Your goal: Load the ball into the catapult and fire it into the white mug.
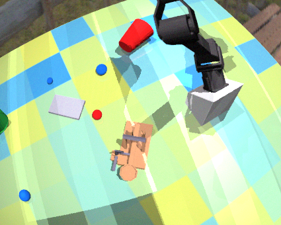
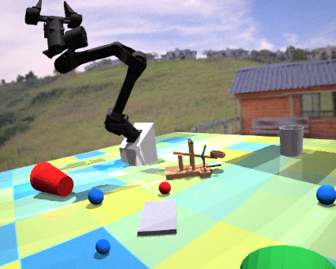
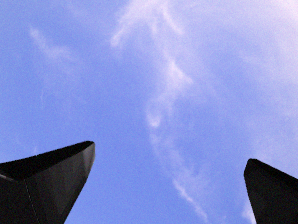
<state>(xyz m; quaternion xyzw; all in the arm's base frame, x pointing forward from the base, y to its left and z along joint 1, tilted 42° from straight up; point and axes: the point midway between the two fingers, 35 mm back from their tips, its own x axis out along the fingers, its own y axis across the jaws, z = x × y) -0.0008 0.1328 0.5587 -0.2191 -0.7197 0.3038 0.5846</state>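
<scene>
Right now my gripper tip is 560 mm above the catapult frame, 300 mm to the right of it and 300 mm short of it. From my gripper tip the other things lie so: wooden catapult 590 mm below, 330 mm ahead, 310 mm to the left; red ball 630 mm below, 340 mm ahead, 140 mm to the left; flat grey plate 640 mm below, 430 mm ahead, 60 mm to the left.
</scene>
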